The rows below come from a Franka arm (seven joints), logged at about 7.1 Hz.
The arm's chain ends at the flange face. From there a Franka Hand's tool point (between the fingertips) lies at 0.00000 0.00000 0.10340 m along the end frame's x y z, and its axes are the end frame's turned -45 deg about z.
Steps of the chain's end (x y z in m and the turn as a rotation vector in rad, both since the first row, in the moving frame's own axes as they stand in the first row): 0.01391 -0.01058 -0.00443 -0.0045 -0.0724 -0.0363; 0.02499 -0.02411 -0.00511 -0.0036 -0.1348 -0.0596; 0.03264 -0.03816 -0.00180 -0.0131 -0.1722 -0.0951; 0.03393 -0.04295 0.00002 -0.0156 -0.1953 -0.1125; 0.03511 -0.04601 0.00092 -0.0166 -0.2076 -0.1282; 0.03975 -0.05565 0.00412 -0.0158 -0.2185 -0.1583; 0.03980 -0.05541 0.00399 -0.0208 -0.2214 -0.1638; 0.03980 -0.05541 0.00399 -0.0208 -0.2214 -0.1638; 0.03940 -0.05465 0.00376 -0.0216 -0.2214 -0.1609
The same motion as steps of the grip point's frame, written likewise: 0.01161 -0.00250 -0.00470 0.0480 -0.0544 -0.0363; 0.02435 -0.00863 -0.00605 0.0928 -0.0979 -0.0596; 0.03605 -0.01482 -0.00334 0.1125 -0.1310 -0.0951; 0.03834 -0.01854 -0.00196 0.1271 -0.1491 -0.1125; 0.04024 -0.02049 -0.00131 0.1351 -0.1585 -0.1282; 0.04937 -0.02454 0.00165 0.1433 -0.1657 -0.1583; 0.04865 -0.02408 0.00145 0.1418 -0.1713 -0.1638; 0.04865 -0.02408 0.00145 0.1418 -0.1713 -0.1638; 0.04779 -0.02379 0.00122 0.1413 -0.1718 -0.1609
